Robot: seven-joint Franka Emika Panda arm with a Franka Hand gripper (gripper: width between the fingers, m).
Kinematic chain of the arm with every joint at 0, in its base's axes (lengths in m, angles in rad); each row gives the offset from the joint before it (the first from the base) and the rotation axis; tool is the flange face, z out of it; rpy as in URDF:
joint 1: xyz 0 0 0.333 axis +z
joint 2: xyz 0 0 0 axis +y
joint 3: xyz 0 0 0.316 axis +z
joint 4: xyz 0.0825 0 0 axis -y
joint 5: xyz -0.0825 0 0.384 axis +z
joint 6: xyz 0 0 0 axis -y
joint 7: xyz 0.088 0 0 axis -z
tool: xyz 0 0 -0.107 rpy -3.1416 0 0
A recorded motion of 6 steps. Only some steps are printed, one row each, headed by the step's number.
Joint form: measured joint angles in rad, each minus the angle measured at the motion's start. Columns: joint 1, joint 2, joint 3, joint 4, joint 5, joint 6, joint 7.
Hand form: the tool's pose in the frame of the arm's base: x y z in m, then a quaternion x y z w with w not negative. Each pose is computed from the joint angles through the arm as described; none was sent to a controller.
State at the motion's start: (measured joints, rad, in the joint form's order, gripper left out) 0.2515 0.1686 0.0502 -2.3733 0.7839 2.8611 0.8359
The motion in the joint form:
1: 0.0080 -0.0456 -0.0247 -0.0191 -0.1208 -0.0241 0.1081
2: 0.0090 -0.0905 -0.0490 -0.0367 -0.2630 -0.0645 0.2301
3: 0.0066 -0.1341 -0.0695 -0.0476 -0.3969 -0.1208 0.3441
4: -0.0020 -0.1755 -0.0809 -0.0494 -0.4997 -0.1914 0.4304
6: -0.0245 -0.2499 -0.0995 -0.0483 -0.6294 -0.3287 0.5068
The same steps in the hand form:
1: 0.5089 0.1159 0.2935 -0.78866 0.57746 -0.03829 0.20758
2: 0.5057 0.1114 0.3079 -0.79013 0.58176 -0.04093 0.18860
3: 0.5017 0.1069 0.3214 -0.79124 0.58709 -0.04116 0.16602
4: 0.4978 0.1021 0.3348 -0.79181 0.59241 -0.03828 0.14363
6: 0.4890 0.0861 0.3584 -0.79630 0.59506 -0.03332 0.10346

